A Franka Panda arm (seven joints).
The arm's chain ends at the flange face. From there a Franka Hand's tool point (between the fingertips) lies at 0.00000 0.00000 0.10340 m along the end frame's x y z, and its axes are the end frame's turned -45 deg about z.
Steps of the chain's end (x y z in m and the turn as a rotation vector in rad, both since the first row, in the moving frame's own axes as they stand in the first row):
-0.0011 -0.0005 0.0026 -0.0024 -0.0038 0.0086
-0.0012 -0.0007 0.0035 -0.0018 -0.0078 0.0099
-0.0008 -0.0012 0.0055 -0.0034 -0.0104 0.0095
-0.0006 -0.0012 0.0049 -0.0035 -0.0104 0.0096
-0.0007 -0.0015 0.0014 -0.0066 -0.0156 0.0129
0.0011 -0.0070 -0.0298 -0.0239 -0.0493 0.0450
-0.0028 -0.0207 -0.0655 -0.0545 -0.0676 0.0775
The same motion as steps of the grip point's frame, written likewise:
-0.0009 -0.0012 0.0026 0.0010 -0.0044 0.0086
-0.0011 -0.0018 0.0035 0.0042 -0.0068 0.0099
-0.0007 -0.0019 0.0055 0.0049 -0.0098 0.0095
-0.0006 -0.0018 0.0049 0.0049 -0.0098 0.0096
-0.0011 -0.0022 0.0014 0.0064 -0.0157 0.0129
0.0004 -0.0061 -0.0300 0.0180 -0.0518 0.0450
0.0038 -0.0179 -0.0659 0.0093 -0.0863 0.0775

